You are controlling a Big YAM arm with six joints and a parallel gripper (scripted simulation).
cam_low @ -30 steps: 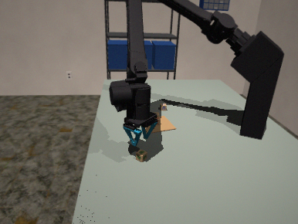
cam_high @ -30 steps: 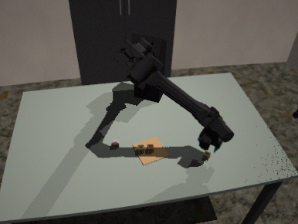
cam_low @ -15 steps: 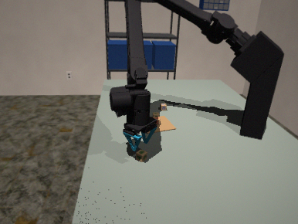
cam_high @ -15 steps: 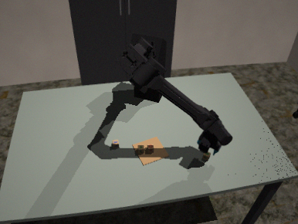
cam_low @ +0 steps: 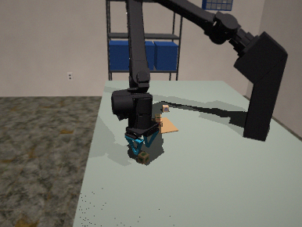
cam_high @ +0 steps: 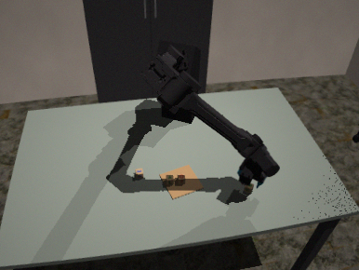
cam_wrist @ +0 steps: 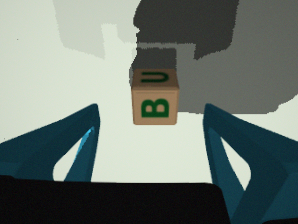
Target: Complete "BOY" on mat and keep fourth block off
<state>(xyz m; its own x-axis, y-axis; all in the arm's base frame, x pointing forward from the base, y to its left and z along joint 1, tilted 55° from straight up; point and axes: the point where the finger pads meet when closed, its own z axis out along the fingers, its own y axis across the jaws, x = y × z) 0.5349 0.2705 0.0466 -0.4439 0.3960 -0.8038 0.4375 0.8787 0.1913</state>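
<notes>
Right now my hand is 1 cm past the wooden block and 4 cm above it. From my hand the other things lie so: orange mat 11 cm behind, 26 cm to the right, 5 cm below.
</notes>
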